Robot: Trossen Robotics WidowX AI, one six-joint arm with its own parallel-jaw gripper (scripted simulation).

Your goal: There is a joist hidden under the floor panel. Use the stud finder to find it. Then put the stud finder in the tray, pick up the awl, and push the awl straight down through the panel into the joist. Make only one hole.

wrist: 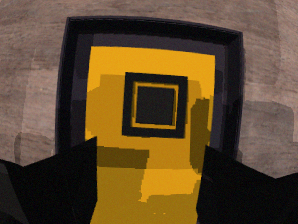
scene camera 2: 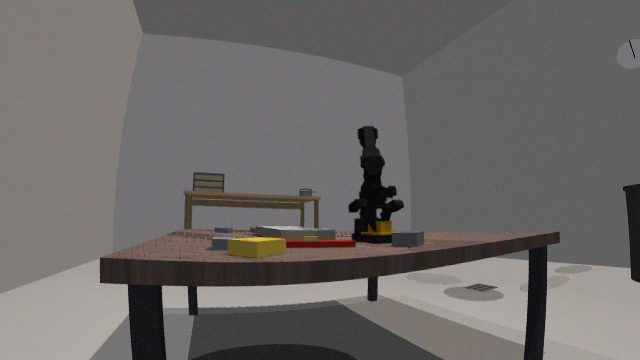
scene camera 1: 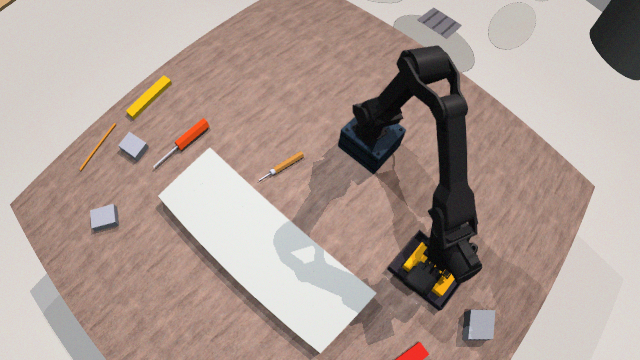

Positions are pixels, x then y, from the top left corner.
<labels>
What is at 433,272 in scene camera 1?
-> The gripper.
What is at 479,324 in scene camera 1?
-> A grey block.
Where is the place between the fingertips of the gripper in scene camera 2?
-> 380,231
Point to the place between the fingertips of the gripper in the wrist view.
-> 148,144
</labels>
